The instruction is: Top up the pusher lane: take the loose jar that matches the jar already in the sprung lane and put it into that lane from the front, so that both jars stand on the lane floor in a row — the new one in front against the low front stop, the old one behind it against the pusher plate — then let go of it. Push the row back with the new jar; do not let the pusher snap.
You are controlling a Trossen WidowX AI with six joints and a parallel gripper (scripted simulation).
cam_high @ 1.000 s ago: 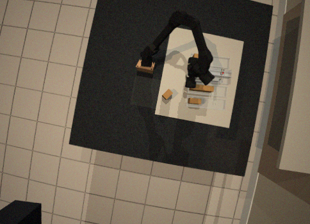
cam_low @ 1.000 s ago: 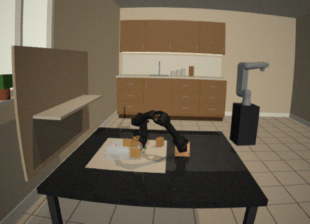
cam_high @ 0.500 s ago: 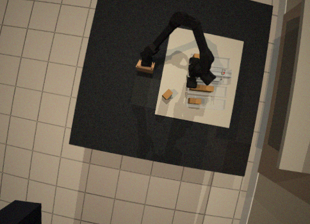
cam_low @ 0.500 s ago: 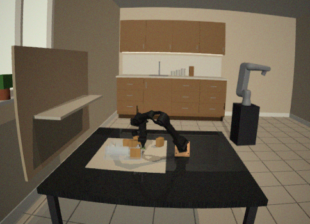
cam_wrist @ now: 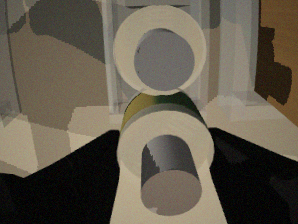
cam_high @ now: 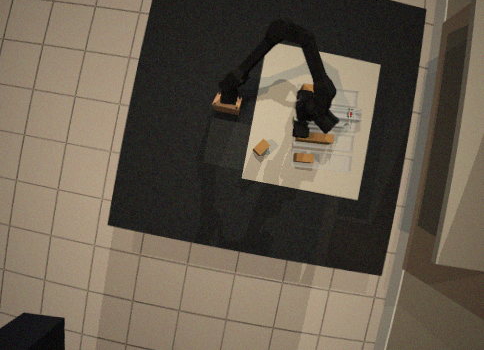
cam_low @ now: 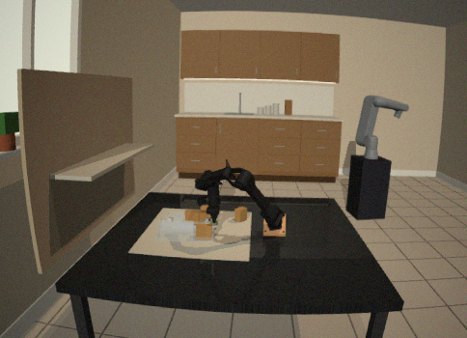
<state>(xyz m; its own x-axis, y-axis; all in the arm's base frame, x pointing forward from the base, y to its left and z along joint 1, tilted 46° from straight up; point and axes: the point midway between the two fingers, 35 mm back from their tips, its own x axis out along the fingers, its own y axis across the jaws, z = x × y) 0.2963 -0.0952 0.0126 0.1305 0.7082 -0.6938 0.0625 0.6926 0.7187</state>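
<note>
My gripper tip is now 17 cm short of the pusher lane, 2 cm to the right of it and 3 cm above it. Round my gripper tip: tan block (15 cm behind, 14 cm to the right, 1 cm below).
</note>
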